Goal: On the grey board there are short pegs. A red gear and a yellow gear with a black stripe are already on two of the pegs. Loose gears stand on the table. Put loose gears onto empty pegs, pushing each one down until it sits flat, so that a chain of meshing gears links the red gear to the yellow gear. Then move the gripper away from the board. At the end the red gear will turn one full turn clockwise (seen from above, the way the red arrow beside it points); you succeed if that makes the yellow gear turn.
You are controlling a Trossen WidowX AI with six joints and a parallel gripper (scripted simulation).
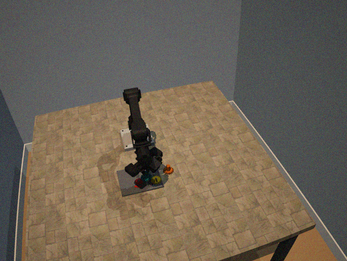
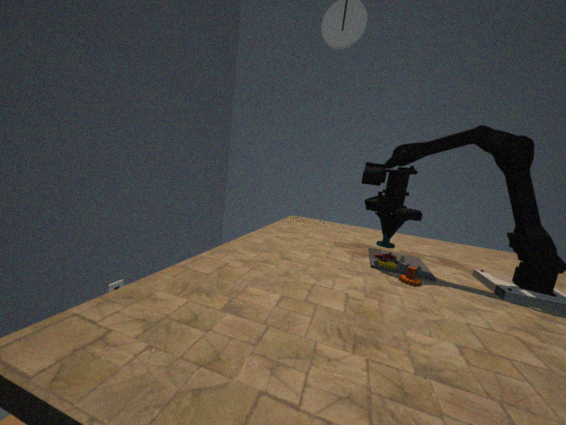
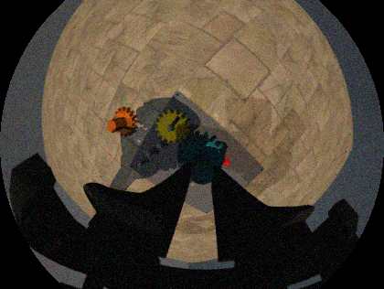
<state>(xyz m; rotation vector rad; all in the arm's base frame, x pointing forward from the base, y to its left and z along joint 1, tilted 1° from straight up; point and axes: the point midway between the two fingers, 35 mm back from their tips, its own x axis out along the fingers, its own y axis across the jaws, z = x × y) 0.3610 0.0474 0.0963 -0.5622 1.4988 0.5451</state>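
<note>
The red gear lies 70 mm below my gripper tip, 40 mm to the right of it and 20 mm behind it. Also, from my gripper tip: yellow gear: 70 mm below, 40 mm to the left, 20 mm behind; then orange gear: 110 mm to the left, 80 mm behind, 70 mm below; then teal gear: 10 mm below.
</note>
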